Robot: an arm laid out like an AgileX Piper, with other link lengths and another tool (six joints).
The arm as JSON. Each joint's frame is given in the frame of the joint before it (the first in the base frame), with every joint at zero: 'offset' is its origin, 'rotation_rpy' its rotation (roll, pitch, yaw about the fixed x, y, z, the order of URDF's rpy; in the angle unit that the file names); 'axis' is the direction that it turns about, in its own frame. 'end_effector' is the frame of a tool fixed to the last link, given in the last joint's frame.
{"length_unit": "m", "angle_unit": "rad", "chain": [
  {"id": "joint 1", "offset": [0.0, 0.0, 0.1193], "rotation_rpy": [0.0, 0.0, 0.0], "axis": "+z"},
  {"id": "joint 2", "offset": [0.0, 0.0, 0.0], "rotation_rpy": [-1.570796, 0.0, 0.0], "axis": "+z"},
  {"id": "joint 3", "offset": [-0.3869, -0.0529, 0.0], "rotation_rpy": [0.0, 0.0, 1.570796], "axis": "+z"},
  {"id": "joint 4", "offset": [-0.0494, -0.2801, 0.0], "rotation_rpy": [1.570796, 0.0, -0.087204], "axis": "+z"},
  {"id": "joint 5", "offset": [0.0, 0.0, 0.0], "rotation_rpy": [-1.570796, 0.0, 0.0], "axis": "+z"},
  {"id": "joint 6", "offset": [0.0, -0.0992, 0.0], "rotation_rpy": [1.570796, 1.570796, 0.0], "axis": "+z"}
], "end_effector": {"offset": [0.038, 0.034, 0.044], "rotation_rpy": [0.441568, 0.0, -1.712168]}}
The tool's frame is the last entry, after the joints.
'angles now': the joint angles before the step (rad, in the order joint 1, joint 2, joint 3, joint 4, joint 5, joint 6). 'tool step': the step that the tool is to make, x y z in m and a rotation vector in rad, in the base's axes. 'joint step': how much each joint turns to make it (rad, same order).
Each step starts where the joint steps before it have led.
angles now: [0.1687 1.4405 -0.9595 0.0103 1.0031 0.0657]
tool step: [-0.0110 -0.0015 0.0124 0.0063 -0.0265 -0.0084]
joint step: [0.0001 -0.0477 -0.0001 0.0000 0.0205 0.0089]
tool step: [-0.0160 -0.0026 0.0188 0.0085 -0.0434 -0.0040]
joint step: [-0.0002 -0.0703 -0.0059 0.0001 0.0320 0.0042]
